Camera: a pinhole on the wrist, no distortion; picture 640 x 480 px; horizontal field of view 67.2 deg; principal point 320.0 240.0 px. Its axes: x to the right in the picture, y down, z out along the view. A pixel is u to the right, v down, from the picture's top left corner.
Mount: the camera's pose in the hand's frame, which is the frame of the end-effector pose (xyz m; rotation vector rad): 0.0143 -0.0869 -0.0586 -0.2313 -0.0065 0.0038
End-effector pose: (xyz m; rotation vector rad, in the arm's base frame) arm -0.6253 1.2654 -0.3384 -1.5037 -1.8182 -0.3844
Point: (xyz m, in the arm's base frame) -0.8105 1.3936 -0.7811
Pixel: 113 171
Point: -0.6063 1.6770 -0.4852
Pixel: 510 392
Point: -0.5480 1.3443 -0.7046
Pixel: 55 461
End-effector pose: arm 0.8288 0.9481 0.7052 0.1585 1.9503 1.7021
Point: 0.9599 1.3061 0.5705
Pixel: 402 121
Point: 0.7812 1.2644 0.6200
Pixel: 599 246
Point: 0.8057 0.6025 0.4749
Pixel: behind the camera
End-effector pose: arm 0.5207 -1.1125 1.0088 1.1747 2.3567 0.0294
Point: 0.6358 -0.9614 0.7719
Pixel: 535 446
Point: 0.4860 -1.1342 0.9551
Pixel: 370 299
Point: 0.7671 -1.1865 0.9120
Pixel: 85 451
